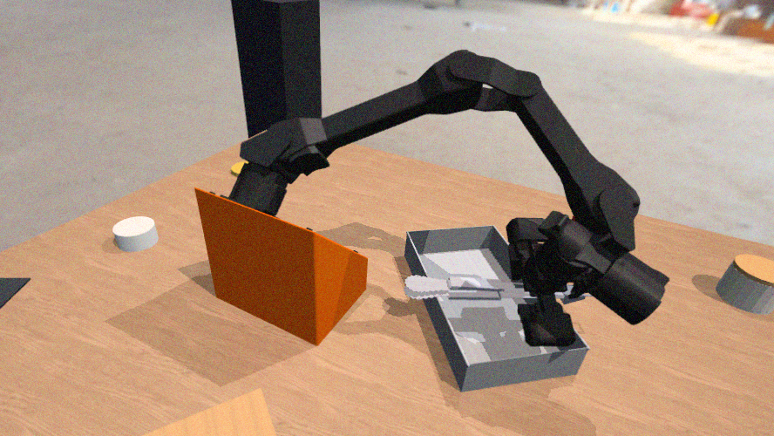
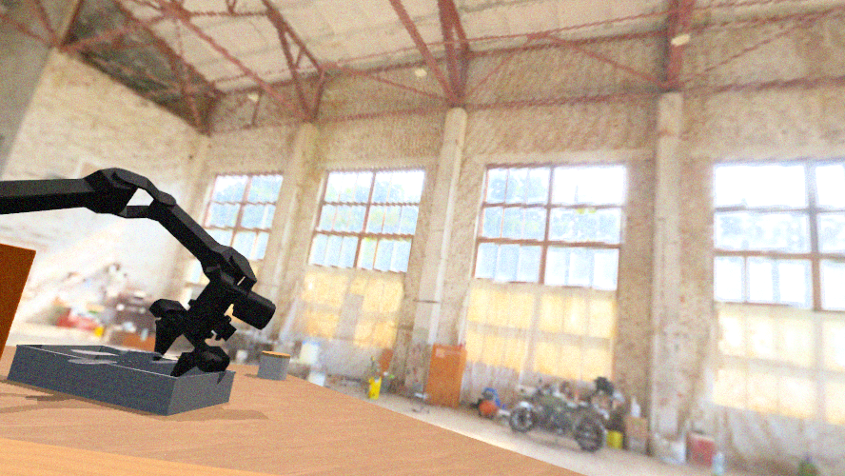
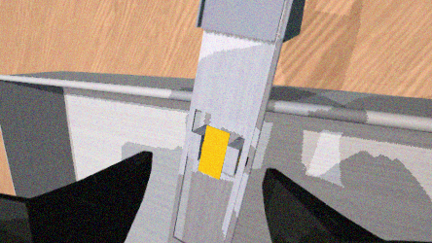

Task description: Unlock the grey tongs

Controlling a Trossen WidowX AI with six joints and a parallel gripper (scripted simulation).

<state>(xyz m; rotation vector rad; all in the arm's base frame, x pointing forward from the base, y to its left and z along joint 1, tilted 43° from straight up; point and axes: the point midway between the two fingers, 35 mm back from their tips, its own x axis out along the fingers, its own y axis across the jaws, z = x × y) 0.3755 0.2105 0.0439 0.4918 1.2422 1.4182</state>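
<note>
Right now my gripper tip is 6 cm past the grey roasting tin, 2 cm to the left of it and 1 cm above it. From my gripper tip the other things lie so: yellow lock piece 3 cm ahead, 3 cm above; red-headed spatula 9 cm ahead, 33 cm to the left, 3 cm below; wooden board 15 cm behind, 53 cm to the right, 3 cm below.
</note>
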